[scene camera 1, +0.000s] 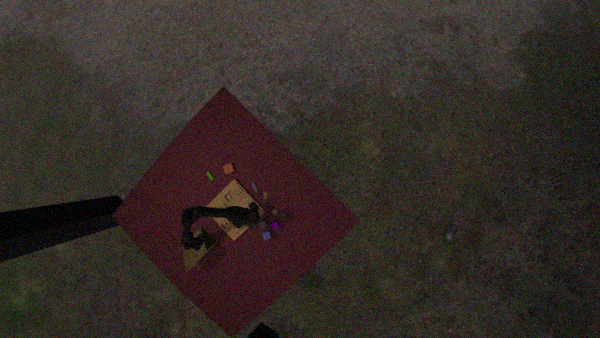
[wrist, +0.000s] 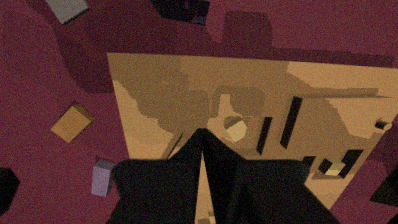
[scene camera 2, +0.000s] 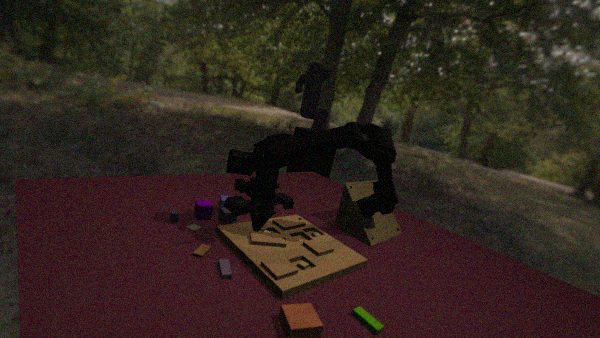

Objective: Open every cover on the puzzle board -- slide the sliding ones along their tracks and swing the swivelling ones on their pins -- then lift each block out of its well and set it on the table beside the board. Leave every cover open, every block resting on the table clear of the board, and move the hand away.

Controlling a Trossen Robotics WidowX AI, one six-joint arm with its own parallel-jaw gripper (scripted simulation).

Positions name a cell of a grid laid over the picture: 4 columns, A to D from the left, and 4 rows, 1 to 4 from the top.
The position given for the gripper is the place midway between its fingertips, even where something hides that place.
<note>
In view: the gripper (scene camera 2: B3) and a tan puzzle board (scene camera 2: C4).
The gripper also shows in the wrist view (wrist: C3). The tan puzzle board shows as well in scene camera 1 (scene camera 1: B3) and in the wrist view (wrist: B2).
</note>
